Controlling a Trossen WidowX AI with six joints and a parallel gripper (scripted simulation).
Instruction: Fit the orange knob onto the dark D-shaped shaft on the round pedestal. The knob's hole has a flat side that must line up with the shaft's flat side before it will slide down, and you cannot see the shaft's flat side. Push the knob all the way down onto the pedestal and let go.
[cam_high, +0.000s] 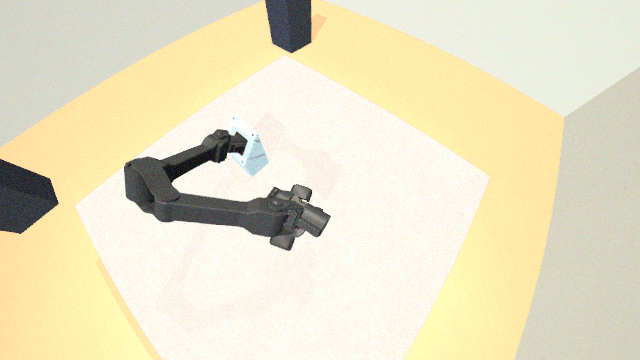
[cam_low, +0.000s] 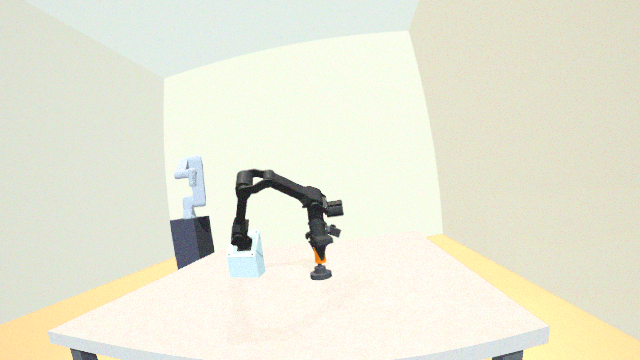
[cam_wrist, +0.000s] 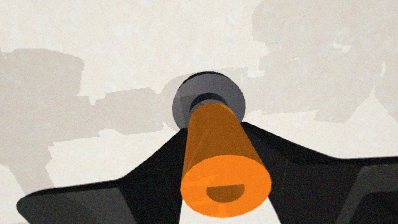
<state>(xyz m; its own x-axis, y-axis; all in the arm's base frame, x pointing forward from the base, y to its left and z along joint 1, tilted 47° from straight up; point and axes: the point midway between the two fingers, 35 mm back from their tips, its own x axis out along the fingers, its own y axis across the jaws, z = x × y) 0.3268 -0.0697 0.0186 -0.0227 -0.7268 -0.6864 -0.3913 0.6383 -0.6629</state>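
Right now the pedestal with shaft is 40 mm below my gripper tip and 10 mm behind it. From my gripper tip the other things lie so: orange knob: 20 mm above.
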